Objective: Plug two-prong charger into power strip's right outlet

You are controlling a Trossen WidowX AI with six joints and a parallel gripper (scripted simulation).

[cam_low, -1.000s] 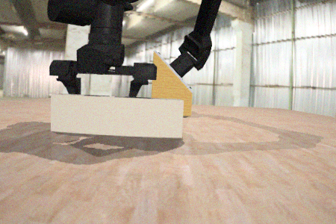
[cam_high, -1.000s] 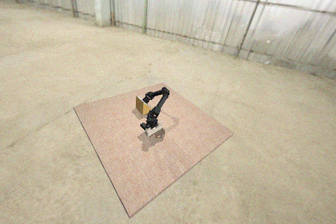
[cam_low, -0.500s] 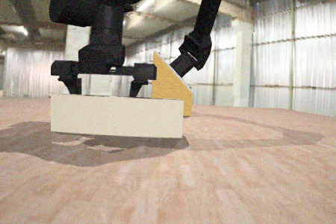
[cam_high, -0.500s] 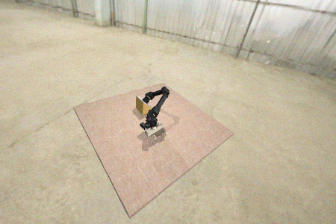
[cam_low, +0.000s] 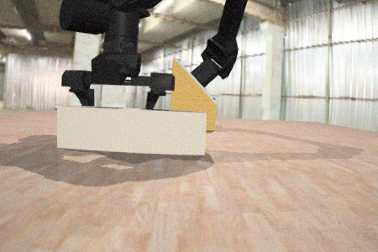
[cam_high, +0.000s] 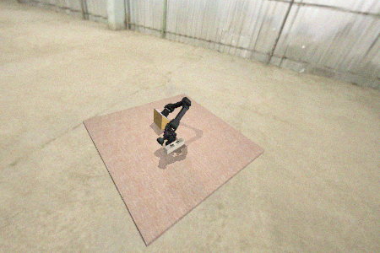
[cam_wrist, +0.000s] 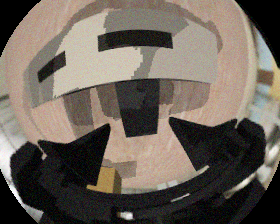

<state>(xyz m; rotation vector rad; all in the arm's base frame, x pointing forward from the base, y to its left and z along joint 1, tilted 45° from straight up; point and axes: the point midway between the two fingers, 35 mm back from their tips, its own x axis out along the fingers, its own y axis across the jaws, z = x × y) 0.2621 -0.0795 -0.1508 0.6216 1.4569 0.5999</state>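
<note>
Now: gripper tip 50 mm short of the charger and 10 mm below it.
</note>
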